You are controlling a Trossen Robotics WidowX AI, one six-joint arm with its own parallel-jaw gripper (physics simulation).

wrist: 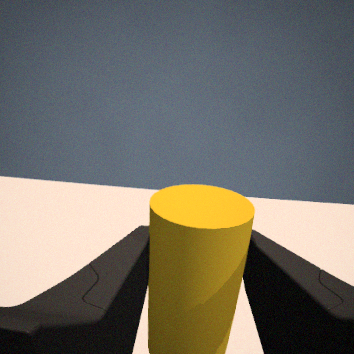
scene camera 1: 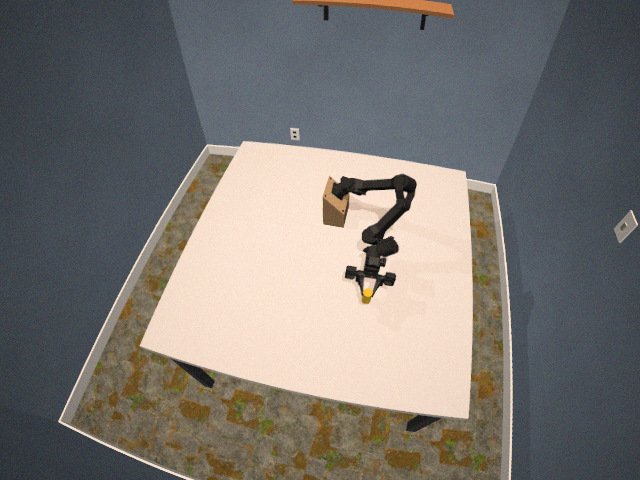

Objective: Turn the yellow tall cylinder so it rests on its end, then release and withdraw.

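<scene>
The yellow tall cylinder (scene camera 1: pixel 366 297) (wrist: pixel 199 270) is held between the two black fingers of my gripper (scene camera 1: pixel 367 293) (wrist: pixel 195 238). In the wrist view its bright flat end faces up and its lower part runs out of the frame. In the scene view it looks close to upright, with the flat end on top. My gripper is shut on it and points roughly level, toward the front of the table. Whether the cylinder's lower end touches the table top cannot be told.
The white table (scene camera 1: pixel 248 289) (wrist: pixel 50 240) extends around the gripper on all sides. The arm's brown wedge-shaped base block (scene camera 1: pixel 334 209) stands toward the back of the table. The arm (scene camera 1: pixel 404 191) bends out to the right of it. An orange shelf (scene camera 1: pixel 372 5) hangs on the back wall.
</scene>
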